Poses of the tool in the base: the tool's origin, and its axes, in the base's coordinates. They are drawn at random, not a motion.
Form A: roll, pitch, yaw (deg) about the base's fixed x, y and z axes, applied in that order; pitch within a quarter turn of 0, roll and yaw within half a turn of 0; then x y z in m.
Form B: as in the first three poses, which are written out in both.
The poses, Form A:
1: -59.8, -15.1, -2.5, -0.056, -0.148, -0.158
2: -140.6, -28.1, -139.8, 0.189, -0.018, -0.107
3: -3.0, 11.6, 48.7, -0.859, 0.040, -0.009
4: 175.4, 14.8, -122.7, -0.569, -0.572, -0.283
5: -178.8, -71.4, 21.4, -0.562, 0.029, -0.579
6: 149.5, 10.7, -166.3, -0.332, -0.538, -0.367
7: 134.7, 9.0, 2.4, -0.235, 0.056, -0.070
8: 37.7, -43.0, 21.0, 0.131, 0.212, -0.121
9: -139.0, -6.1, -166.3, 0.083, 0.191, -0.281
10: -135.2, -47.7, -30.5, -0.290, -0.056, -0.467
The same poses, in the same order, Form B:
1: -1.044, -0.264, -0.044, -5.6, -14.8, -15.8
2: -2.454, -0.490, -2.440, 18.9, -1.8, -10.7
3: -0.052, 0.202, 0.850, -85.9, 4.0, -0.9
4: 3.061, 0.258, -2.142, -56.9, -57.2, -28.3
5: -3.121, -1.246, 0.374, -56.2, 2.9, -57.9
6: 2.609, 0.187, -2.902, -33.2, -53.8, -36.7
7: 2.351, 0.157, 0.042, -23.5, 5.6, -7.0
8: 0.658, -0.750, 0.367, 13.1, 21.2, -12.1
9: -2.426, -0.106, -2.902, 8.3, 19.1, -28.1
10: -2.360, -0.833, -0.532, -29.0, -5.6, -46.7
